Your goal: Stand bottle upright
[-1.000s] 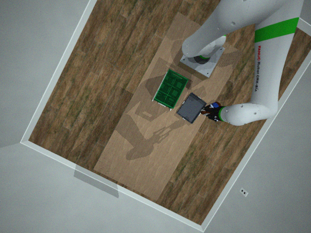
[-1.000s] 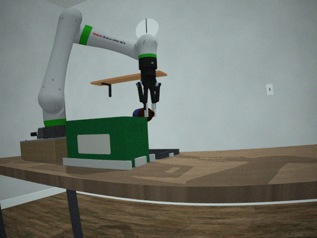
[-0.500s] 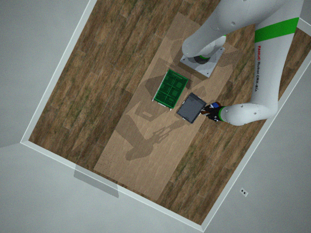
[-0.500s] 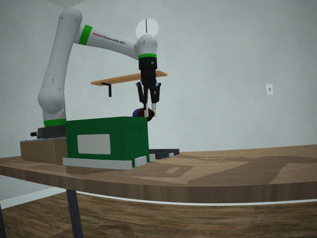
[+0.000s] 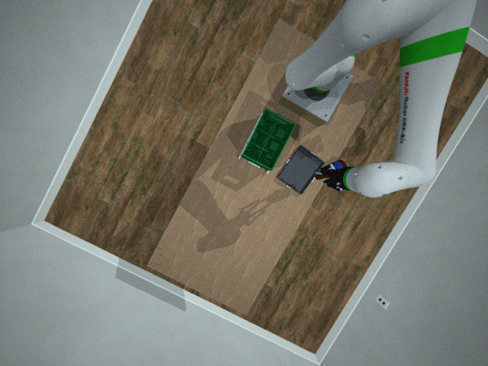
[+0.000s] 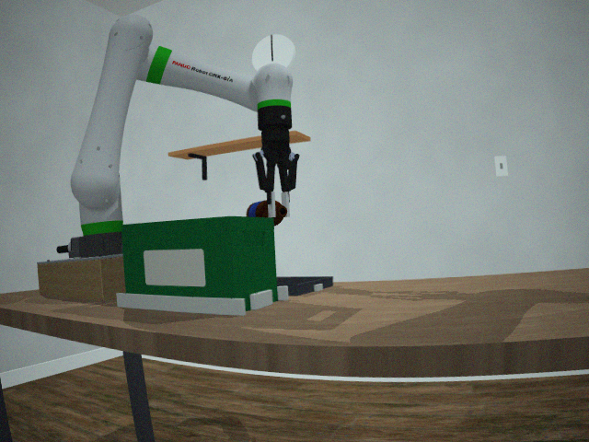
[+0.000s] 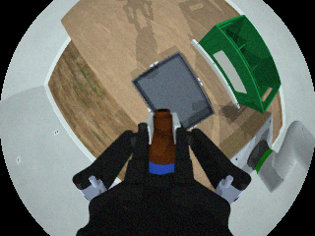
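My hand is 4 cm past the bottle, 4 cm to the right of it and 2 cm above it. The rest, counted from my hand: green crate: 8 cm behind, 32 cm to the right, 14 cm below; then tray: 1 cm behind, 5 cm to the right, 21 cm below.
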